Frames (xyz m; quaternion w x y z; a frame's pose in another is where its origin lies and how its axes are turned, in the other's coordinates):
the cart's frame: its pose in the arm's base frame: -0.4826 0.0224 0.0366 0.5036 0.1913 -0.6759 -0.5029
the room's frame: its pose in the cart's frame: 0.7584 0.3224 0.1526 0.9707 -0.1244 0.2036 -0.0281
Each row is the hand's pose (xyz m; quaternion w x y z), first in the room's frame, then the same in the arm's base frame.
Working: the room's frame: its pose in the arm's base frame: -0.8541 -0.3478 0.6903 0.6361 0.2444 -0.4856 -0.5475

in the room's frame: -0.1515 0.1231 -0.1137 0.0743 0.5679 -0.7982 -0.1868
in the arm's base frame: -0.6861 -0.1968 0.6945 0.5814 -0.0332 0.8091 0.0788
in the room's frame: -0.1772 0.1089 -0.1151 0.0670 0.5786 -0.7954 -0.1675
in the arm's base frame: -0.6896 -0.1771 0.6729 0.5768 -0.0303 0.8144 0.0567
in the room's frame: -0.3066 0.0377 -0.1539 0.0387 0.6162 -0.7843 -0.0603
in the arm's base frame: -0.6787 -0.0849 0.5518 0.5399 -0.0014 0.8403 -0.0480
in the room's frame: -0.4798 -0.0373 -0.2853 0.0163 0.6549 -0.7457 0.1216
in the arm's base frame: -0.5845 0.0268 0.3742 0.4453 0.0467 0.8705 -0.2042
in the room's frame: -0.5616 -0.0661 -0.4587 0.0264 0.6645 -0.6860 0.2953
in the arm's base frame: -0.4383 0.0568 0.2504 0.3171 0.0898 0.8852 -0.3284
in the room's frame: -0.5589 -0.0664 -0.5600 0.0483 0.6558 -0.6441 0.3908
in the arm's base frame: -0.3489 0.0319 0.2097 0.2284 0.1134 0.8878 -0.3832
